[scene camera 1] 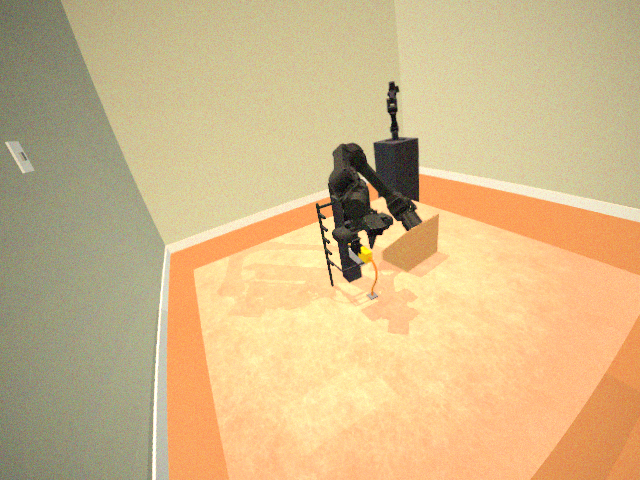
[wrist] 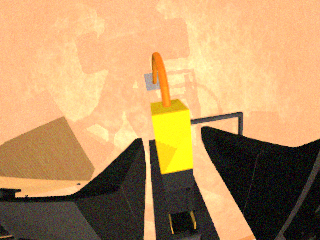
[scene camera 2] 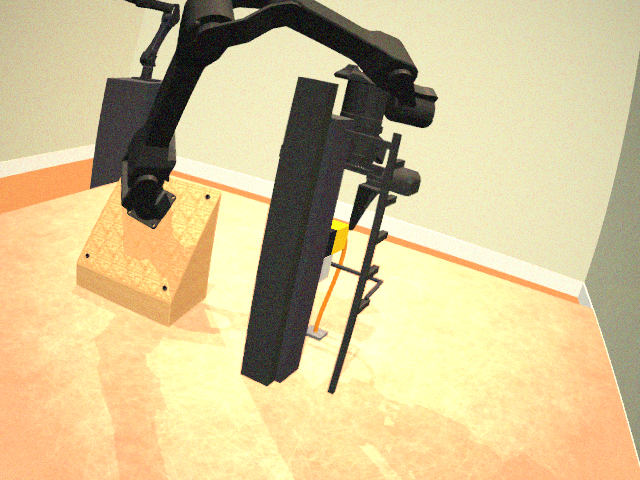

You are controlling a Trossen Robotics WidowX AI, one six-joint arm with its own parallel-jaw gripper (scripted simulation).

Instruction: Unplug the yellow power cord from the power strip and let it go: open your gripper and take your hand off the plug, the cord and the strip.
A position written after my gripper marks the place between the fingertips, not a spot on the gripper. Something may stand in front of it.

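Scene camera 1 gives me a sight of my gripper [scene camera 1: 365,251]. I find the gripper [scene camera 2: 336,225] in scene camera 2 as well. The wrist view lets me see my gripper [wrist: 172,138] together with a yellow plug [wrist: 172,128].
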